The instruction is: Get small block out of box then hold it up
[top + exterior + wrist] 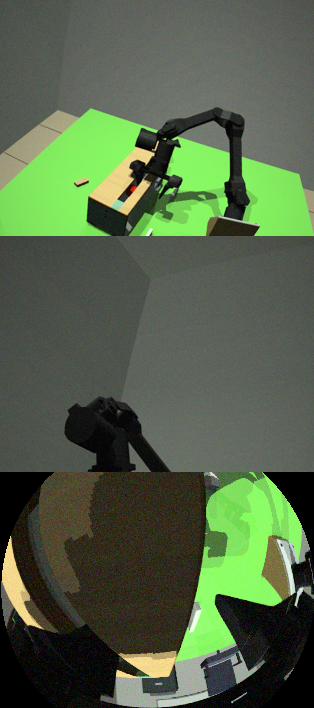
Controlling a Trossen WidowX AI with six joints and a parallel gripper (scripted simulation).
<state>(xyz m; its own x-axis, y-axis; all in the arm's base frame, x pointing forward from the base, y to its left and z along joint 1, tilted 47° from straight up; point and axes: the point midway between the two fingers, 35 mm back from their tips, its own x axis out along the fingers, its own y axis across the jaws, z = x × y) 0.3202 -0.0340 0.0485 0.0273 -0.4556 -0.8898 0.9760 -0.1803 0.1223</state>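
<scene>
Now: gripper tip 30 mm short of the box, 10 mm to the left of it and 20 mm above it. From my gripper tip the other things lie so: tan block: 20 mm ahead, 380 mm to the right, 60 mm below; then red block: 60 mm ahead, 10 mm to the left.
</scene>
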